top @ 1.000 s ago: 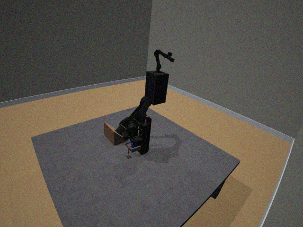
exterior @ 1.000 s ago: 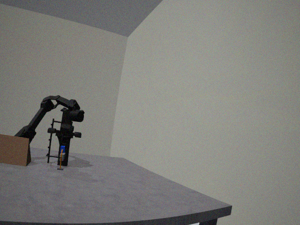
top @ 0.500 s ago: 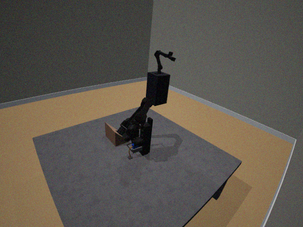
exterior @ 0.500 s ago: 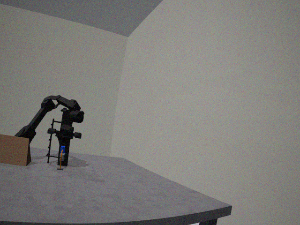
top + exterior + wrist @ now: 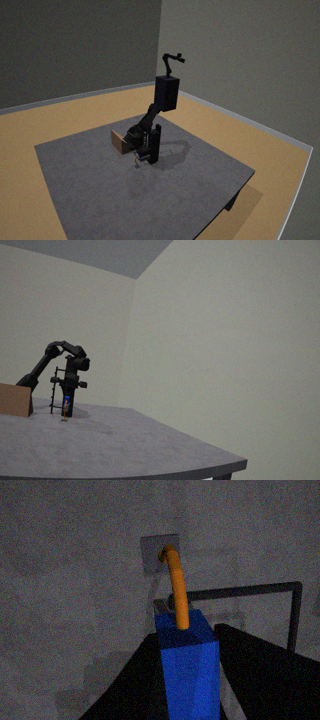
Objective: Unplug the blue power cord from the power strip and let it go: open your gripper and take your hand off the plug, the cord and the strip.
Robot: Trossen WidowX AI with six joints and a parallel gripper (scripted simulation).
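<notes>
Now: the blue plug 40 mm to the left of my gripper tip.
</notes>
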